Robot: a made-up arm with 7 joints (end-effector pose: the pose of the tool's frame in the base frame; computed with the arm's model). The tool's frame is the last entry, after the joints.
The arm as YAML. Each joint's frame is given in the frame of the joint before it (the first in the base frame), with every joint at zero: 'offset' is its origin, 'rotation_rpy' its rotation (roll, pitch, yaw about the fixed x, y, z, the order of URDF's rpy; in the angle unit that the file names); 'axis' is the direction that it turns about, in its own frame. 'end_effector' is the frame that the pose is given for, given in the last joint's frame.
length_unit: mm
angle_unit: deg
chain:
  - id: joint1
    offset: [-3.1, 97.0, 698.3]
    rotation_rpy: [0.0, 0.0, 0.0]
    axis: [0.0, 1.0, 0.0]
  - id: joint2
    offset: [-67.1, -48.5, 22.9]
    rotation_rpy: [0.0, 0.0, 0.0]
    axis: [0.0, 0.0, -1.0]
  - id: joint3
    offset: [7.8, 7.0, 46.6]
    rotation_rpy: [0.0, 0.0, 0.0]
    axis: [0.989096, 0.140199, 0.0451]
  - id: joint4
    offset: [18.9, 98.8, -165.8]
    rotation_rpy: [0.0, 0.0, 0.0]
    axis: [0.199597, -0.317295, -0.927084]
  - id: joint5
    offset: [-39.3, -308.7, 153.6]
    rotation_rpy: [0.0, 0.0, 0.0]
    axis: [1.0, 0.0, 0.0]
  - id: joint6
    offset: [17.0, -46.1, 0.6]
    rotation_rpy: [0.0, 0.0, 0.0]
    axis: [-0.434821, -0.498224, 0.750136]
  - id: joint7
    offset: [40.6, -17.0, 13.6]
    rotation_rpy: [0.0, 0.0, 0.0]
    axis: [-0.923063, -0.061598, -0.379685]
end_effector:
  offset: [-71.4, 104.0, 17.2]
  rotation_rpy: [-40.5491, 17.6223, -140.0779]
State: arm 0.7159 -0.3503 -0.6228 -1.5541 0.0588 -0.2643 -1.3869
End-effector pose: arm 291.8 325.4 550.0 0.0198 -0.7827 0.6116 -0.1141
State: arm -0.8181 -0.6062 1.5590 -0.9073 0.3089 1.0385 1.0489
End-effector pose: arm 43.2 287.2 702.0 0.7722 0.5565 0.2894 -0.1016
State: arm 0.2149 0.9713 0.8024 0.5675 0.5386 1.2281 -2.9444
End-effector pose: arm -355.2 83.1 574.2 0.7825 0.3572 0.4719 0.1935
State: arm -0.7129 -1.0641 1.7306 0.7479 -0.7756 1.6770 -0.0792
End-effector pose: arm -214.3 -235.5 483.2 0.9802 -0.0126 0.1306 -0.1486
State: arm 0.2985 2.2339 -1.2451 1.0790 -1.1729 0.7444 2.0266
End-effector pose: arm 40.7 425.2 833.7 0.0131 -0.8079 -0.2815 0.5177
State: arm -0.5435 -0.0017 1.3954 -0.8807 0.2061 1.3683 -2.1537
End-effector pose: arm 318.0 3.7 785.6 0.7342 -0.3411 0.0096 0.5870
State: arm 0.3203 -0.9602 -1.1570 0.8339 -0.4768 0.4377 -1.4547
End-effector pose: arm -184.9 -266.1 879.6 0.8137 -0.1711 0.2543 -0.4939
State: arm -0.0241 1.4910 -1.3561 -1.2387 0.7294 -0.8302 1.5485
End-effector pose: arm -106.3 -219.8 763.7 0.4518 0.8283 -0.0627 0.3255
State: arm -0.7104 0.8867 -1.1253 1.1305 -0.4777 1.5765 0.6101
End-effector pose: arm -311.9 141.3 380.6 0.2786 0.3068 0.6386 0.6485
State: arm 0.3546 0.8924 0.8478 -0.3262 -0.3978 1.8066 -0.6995
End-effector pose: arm -241.7 -142.6 664.8 0.8058 -0.1182 0.2250 -0.5348
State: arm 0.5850 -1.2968 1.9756 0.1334 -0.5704 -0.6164 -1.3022
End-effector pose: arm -149.9 -50.9 588.5 0.4863 0.3072 -0.7960 -0.1885
